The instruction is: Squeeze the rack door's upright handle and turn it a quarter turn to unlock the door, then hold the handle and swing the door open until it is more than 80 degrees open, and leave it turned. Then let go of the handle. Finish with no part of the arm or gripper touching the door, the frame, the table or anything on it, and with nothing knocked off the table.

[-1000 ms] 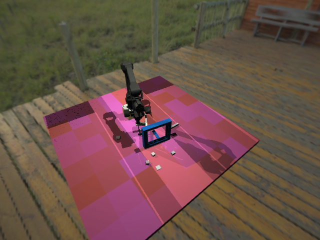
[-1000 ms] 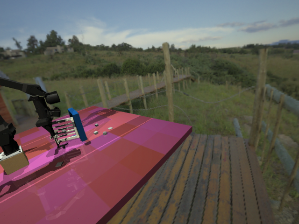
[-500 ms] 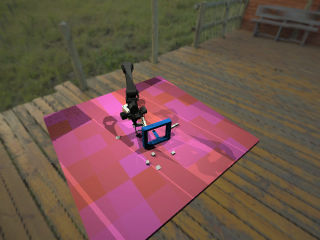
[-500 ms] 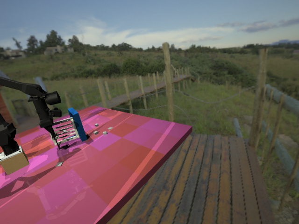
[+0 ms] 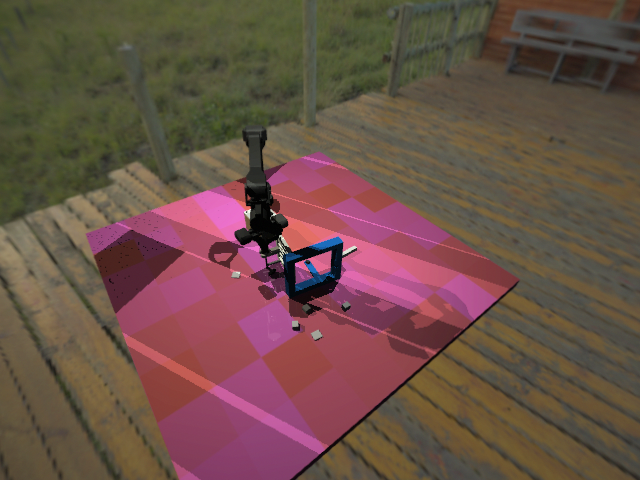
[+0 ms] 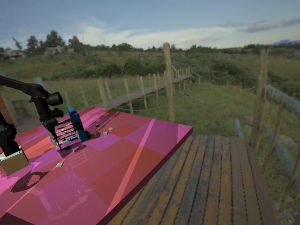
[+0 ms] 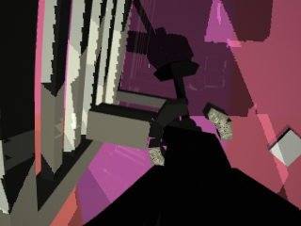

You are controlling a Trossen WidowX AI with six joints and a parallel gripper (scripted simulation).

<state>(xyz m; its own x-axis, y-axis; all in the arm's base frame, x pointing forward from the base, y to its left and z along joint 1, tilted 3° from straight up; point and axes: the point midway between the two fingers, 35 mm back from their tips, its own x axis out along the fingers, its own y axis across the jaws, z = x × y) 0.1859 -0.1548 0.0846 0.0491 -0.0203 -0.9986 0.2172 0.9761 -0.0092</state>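
The dark door handle lies 20 mm below my gripper tip and 10 mm ahead of it. Round my gripper tip: grey bar: 280 mm to the left, 170 mm ahead, 120 mm below.
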